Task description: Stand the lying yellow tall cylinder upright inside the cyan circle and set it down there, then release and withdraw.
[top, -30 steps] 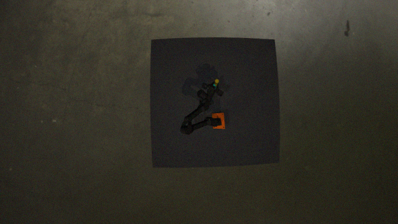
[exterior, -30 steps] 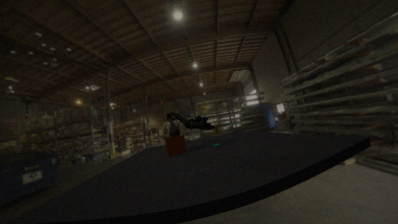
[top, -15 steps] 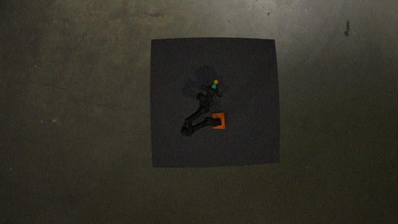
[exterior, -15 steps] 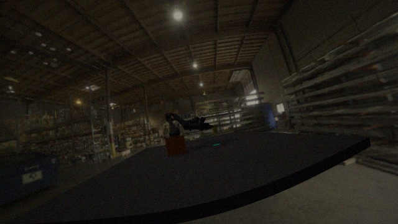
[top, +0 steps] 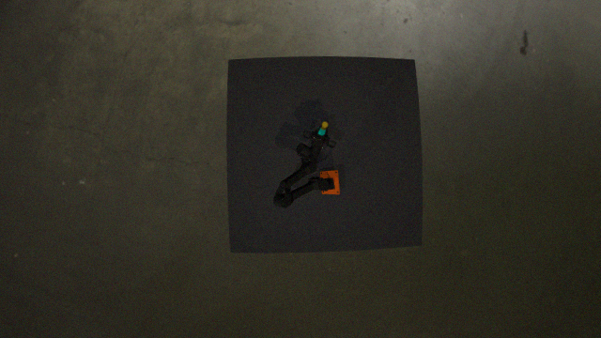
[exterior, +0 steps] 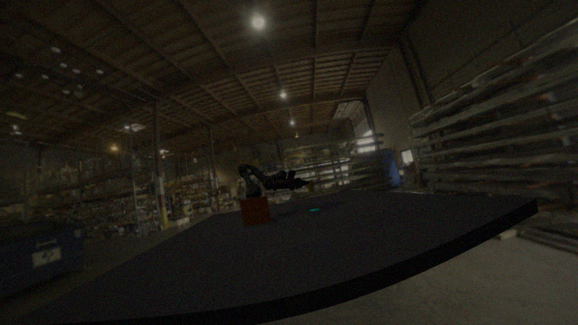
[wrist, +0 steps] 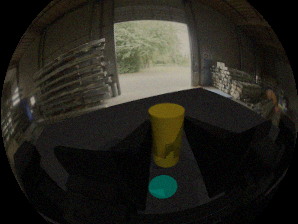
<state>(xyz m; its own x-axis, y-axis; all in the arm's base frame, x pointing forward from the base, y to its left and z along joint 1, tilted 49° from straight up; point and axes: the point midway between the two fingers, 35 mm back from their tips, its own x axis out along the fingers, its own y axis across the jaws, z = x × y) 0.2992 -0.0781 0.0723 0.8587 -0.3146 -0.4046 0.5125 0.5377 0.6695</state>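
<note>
The cyan circle is 16 cm below my gripper tip. The rest, counted from my gripper tip: yellow cylinder 2 cm below.
</note>
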